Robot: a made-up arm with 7 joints.
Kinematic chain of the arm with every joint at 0, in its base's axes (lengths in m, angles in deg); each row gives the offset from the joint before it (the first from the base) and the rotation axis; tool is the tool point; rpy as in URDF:
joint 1: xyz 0 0 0.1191 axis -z
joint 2: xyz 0 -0.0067 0.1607 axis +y
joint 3: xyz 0 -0.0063 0.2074 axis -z
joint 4: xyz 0 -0.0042 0.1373 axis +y
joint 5: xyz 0 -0.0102 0.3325 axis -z
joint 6: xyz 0 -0.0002 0.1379 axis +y
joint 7: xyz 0 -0.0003 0.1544 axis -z
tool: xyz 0 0 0 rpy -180 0 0
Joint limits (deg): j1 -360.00..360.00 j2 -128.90..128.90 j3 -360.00..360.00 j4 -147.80..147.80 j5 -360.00..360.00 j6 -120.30..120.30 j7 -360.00..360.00
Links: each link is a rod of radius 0.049 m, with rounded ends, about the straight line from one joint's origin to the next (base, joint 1, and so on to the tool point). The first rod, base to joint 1, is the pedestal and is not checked.
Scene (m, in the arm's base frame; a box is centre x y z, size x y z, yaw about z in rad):
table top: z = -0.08
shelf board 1: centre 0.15 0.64 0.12 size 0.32 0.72 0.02 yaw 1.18
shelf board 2: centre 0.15 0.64 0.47 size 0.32 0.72 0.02 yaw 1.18
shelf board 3: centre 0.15 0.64 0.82 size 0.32 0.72 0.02 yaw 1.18
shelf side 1: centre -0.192 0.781 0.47 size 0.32 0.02 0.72 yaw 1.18
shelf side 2: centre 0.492 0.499 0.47 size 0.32 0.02 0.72 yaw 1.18
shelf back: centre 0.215 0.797 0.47 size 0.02 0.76 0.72 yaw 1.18
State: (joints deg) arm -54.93 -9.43 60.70 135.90 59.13 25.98 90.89
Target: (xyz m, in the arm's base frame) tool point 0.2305 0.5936 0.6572
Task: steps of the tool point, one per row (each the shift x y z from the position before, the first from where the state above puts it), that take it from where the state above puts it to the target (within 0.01 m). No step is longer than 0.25 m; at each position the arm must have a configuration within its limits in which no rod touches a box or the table.
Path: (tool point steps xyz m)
1: 0.0341 0.1762 0.0881
2: -0.0525 0.1524 0.1217
3: -0.1230 0.0860 0.1358
4: -0.1587 -0.0065 0.1252
5: 0.0325 0.0654 0.0210
6: 0.0339 0.0725 0.0068
7: 0.0309 0.0760 -0.0072
8: 0.0228 0.0774 -0.0206

